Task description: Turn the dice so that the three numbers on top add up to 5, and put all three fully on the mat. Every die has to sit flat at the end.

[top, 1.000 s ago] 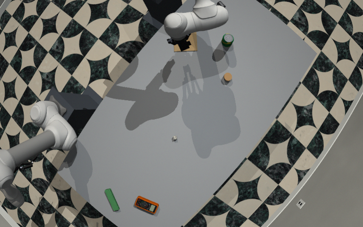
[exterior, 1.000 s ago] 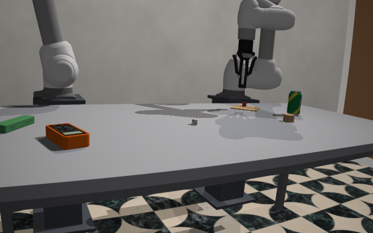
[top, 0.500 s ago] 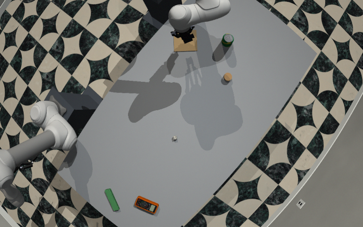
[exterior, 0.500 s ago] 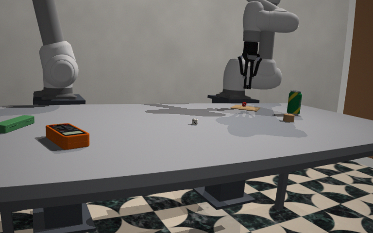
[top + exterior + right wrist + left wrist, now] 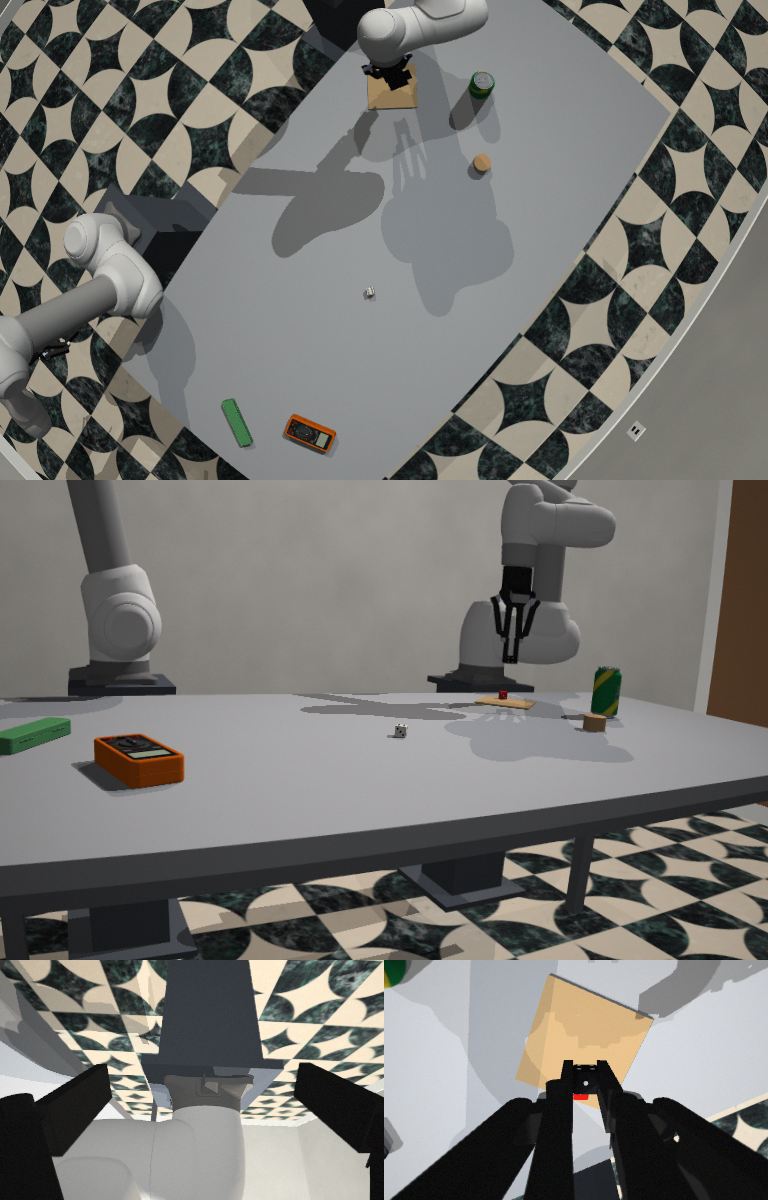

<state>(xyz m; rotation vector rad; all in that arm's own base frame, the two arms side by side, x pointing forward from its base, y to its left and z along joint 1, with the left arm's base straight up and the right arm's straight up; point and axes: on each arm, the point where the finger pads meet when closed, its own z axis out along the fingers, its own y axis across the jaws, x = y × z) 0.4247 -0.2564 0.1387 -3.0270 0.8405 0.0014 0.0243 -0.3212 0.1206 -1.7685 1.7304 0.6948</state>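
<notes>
The tan mat is 140 mm below my left hand. Also, from my left hand: red die: 120 mm below, 50 mm behind, 20 mm to the left; then wooden cylinder: 340 mm ahead, 120 mm below, 20 mm to the right; then dark object: 350 mm to the left, 120 mm below, 30 mm ahead.
</notes>
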